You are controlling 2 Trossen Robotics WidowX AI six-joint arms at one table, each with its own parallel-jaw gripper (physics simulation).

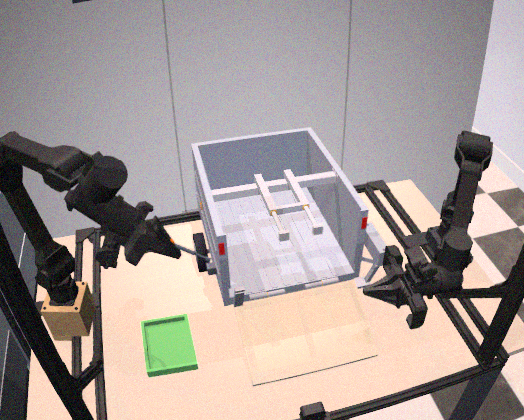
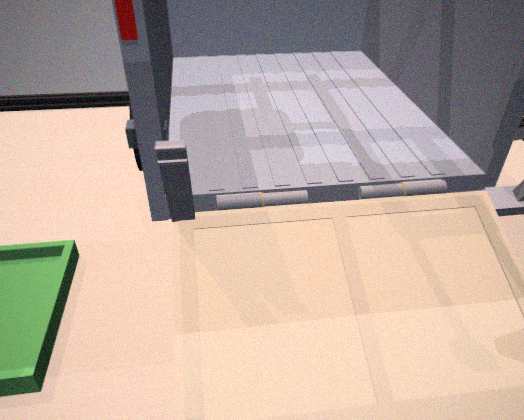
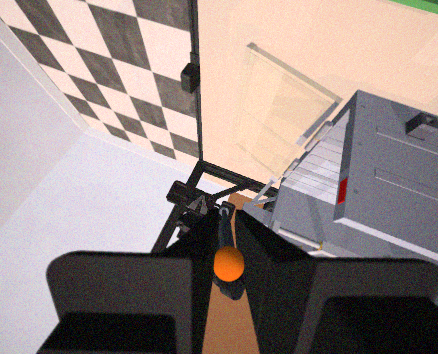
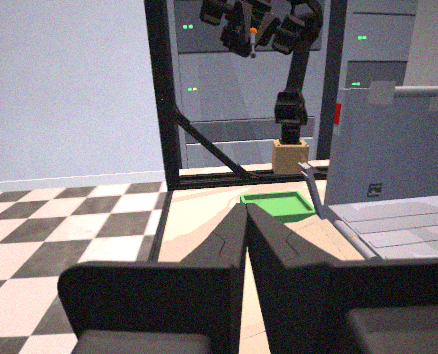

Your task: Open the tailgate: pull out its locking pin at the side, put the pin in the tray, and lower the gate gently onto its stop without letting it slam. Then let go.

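Frame: origin at the left arm's base, x ahead, y left, z up, level; metres.
Where they show: left gripper, fingertip midpoint: (image 1: 180, 255) (image 3: 226, 216) (image 4: 249, 47); right gripper, fingertip midpoint: (image 1: 363, 291) (image 3: 204, 193) (image 4: 244, 211); left arm's base at its link origin: (image 1: 64, 296) (image 4: 289, 142).
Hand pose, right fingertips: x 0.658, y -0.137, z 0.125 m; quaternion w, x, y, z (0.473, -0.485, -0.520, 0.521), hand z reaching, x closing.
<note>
Things, the pixels of their top centre, and the offset from my right fingertips. "*": a spot on its surface instead.
- pin at its top centre: (image 3: 209, 272) (image 1: 186, 239) (image 4: 252, 23) dx -0.318, dy +0.009, dz +0.144 m
- green tray at its top centre: (image 1: 167, 341) (image 4: 275, 202) dx -0.411, dy +0.070, dz -0.212 m
- dark upright bracket at a spot on its surface: (image 2: 176, 187) (image 1: 239, 298) * dx -0.240, dy +0.098, dz -0.102 m
- wheel at a spot on its surface: (image 1: 199, 254) * dx -0.300, dy +0.009, dz +0.109 m
My left gripper (image 1: 172, 246) is shut on the locking pin, raised beside the trailer's left wall. The pin (image 1: 189, 250) (image 3: 228, 264) (image 4: 253, 46) has an orange ball end and a thin grey rod. The green tray (image 1: 172, 370) (image 2: 57, 325) (image 4: 295, 218) stands on the table, left of the trailer's open end; the pin is apart from it. A pale, see-through gate panel (image 1: 305, 345) (image 2: 280, 370) (image 3: 280, 100) extends low from the hinges (image 2: 262, 199) toward the front. My right gripper (image 1: 366, 290) (image 4: 244, 211) is shut and empty, right of the panel.
The grey trailer (image 1: 212, 215) (image 3: 395, 155) stands mid-table, with two white rails (image 1: 266, 194) inside. A dark upright bracket (image 1: 239, 297) (image 2: 176, 187) stands at its left rear corner. A wheel (image 1: 200, 252) is on its left side. Black frame bars edge the table.
</note>
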